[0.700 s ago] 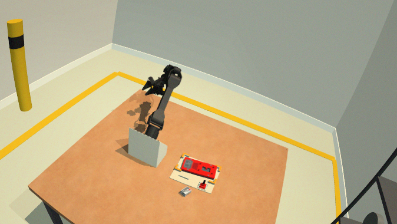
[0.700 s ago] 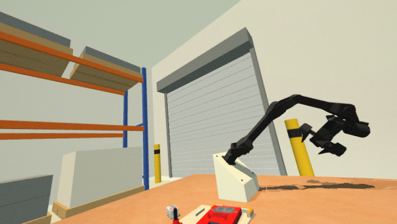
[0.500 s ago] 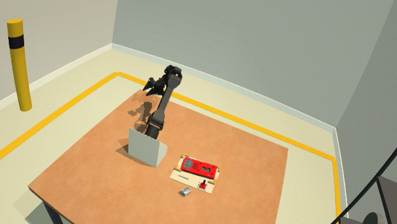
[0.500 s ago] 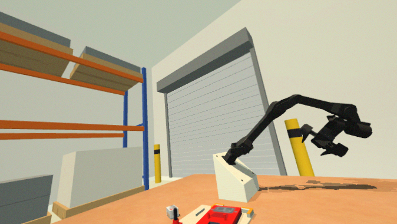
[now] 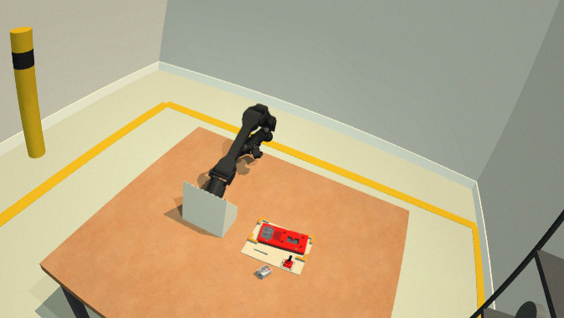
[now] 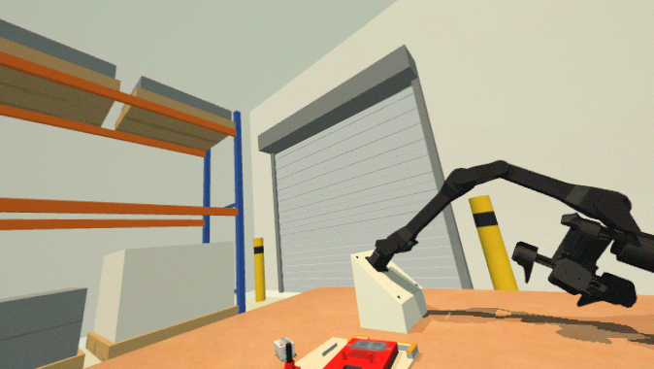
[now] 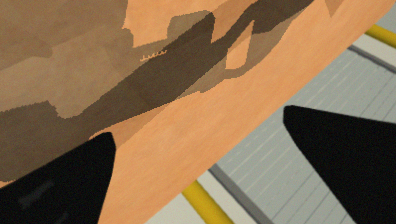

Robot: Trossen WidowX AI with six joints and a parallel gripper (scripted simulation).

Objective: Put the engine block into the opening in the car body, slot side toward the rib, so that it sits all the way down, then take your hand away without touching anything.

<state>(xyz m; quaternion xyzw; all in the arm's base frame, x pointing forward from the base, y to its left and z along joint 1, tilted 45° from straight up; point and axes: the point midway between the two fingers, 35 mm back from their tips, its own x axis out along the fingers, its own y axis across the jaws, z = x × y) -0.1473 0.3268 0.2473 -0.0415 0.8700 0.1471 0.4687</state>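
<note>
The grey engine block lies 47 cm to the right of my gripper tip, 46 cm ahead of it and 6 cm below it. Also, from my gripper tip: cream fixture plate 45 cm ahead, 29 cm to the right, 6 cm below.
</note>
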